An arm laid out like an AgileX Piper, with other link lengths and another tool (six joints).
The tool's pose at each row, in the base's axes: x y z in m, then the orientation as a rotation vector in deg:
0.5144 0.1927 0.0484 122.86 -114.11 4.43
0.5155 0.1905 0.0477 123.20 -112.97 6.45
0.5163 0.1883 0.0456 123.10 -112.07 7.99
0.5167 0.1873 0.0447 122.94 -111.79 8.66
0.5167 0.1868 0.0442 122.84 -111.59 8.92
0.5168 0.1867 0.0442 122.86 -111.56 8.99
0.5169 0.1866 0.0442 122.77 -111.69 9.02
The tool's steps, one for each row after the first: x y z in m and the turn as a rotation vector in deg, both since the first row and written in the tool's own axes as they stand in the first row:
0.0021 -0.0010 0.0010 0.66 1.37 -0.59
0.0040 -0.0019 0.0034 0.97 2.59 -0.89
0.0048 -0.0024 0.0044 1.09 3.12 -0.92
0.0052 -0.0024 0.0050 1.08 3.39 -0.96
0.0053 -0.0025 0.0050 1.11 3.43 -0.98
0.0054 -0.0026 0.0050 1.13 3.42 -0.87

